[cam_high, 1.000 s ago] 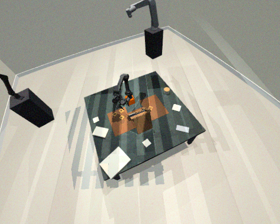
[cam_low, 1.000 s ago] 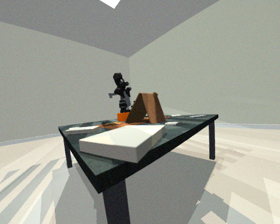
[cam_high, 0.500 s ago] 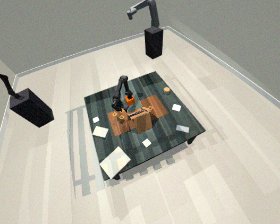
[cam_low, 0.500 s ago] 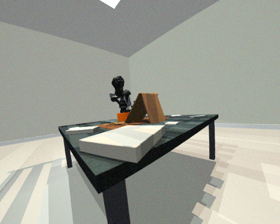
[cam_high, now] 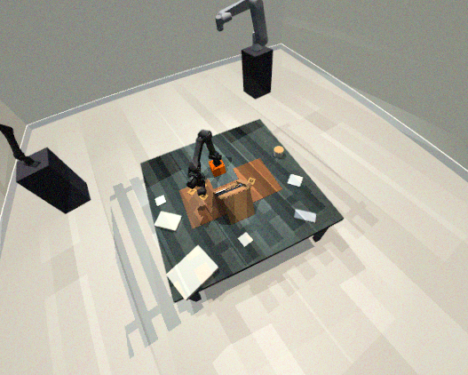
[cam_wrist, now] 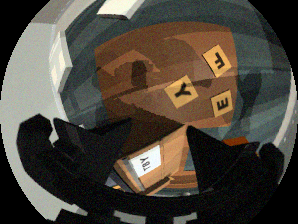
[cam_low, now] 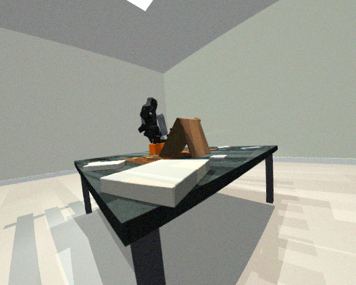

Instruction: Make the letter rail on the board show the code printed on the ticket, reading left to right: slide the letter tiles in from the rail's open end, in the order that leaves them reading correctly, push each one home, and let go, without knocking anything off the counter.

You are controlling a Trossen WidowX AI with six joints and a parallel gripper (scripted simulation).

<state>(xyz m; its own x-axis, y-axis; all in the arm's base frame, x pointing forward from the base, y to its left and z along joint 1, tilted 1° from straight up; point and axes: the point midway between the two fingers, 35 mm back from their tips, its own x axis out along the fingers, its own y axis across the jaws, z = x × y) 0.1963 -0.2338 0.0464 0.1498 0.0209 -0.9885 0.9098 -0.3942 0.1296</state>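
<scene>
The white ticket lies 110 mm to the left of my gripper tip, 60 mm ahead of it and 20 mm below it. Also, from my gripper tip: yellow letter tile (390 mm to the left, 110 mm below, 70 mm ahead); then flat white slab (340 mm to the right, 100 mm below, 10 mm behind); then mat (200 mm to the left, 110 mm below).
</scene>
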